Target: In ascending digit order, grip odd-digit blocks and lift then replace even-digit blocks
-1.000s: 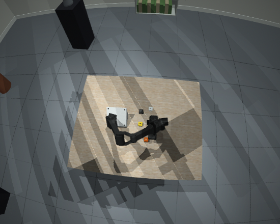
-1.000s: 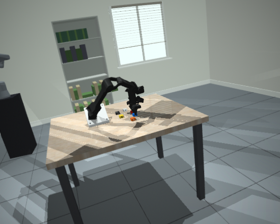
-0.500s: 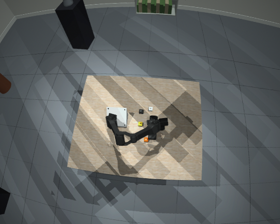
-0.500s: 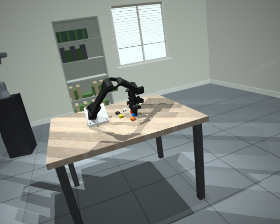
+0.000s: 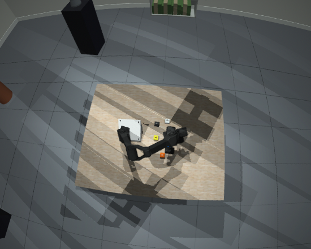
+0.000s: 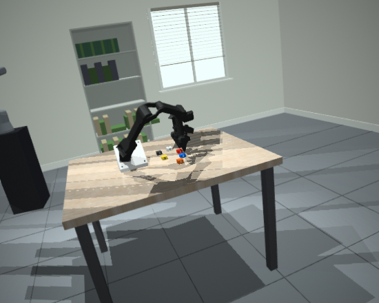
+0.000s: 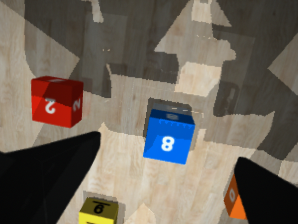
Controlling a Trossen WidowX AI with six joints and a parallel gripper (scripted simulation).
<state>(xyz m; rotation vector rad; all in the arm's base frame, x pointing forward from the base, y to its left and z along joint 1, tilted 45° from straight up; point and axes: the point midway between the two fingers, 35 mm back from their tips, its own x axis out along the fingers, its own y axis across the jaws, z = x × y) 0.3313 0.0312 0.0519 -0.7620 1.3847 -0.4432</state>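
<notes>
My gripper tip is 30 mm above the blue block. The rest, counted from my gripper tip: orange block (90 mm to the right, 40 mm behind, 30 mm below); yellow block (110 mm behind, 30 mm to the left, 30 mm below); red block (90 mm to the left, 30 mm below, 10 mm behind).
</notes>
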